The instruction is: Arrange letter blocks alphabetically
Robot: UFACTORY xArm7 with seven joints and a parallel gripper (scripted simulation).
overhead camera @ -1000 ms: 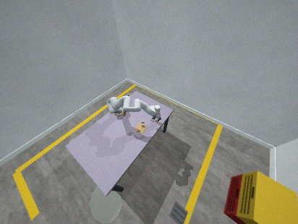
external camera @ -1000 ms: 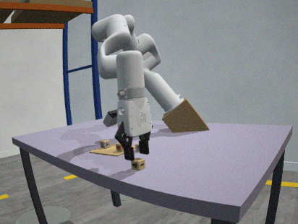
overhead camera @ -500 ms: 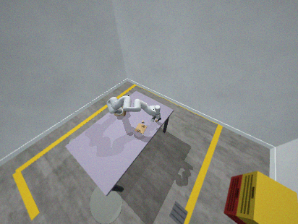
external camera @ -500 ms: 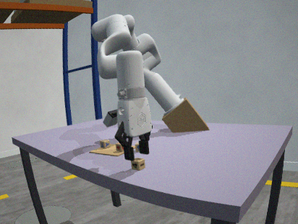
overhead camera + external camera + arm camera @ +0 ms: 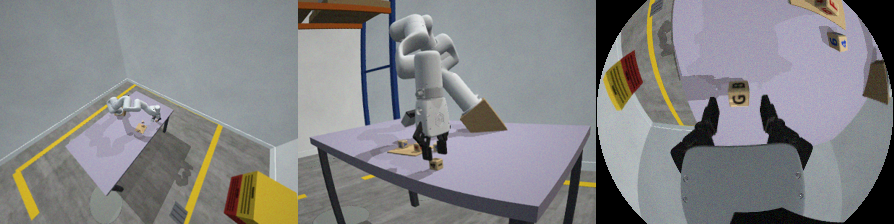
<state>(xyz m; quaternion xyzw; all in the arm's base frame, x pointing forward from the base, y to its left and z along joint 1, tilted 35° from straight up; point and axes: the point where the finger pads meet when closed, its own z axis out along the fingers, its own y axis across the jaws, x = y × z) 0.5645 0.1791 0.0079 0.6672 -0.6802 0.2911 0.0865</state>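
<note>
My gripper is now 22 cm to the left of the tan mat, 15 cm past it and 5 cm above it.
</note>
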